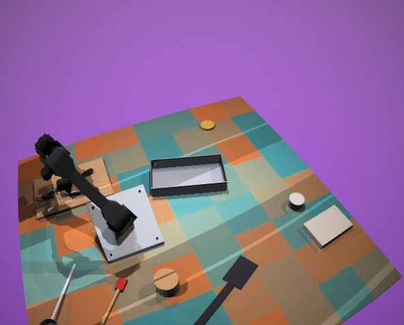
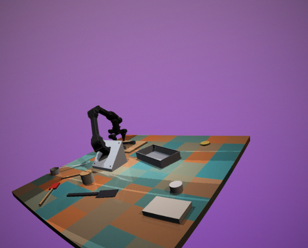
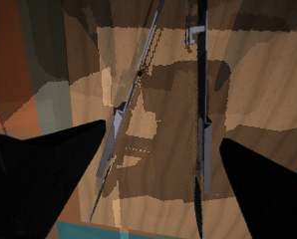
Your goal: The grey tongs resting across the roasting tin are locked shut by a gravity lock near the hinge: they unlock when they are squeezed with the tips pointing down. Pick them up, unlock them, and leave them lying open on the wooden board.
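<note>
My gripper tip is now 40 mm above the wooden board, 30 mm to the right of it and 10 mm short of it. Round my gripper tip: black spatula (710 mm to the right, 310 mm ahead, 50 mm below); pale flat block (780 mm ahead, 740 mm to the right, 40 mm below); roasting tin (470 mm ahead, 210 mm to the right, 20 mm below).
</note>
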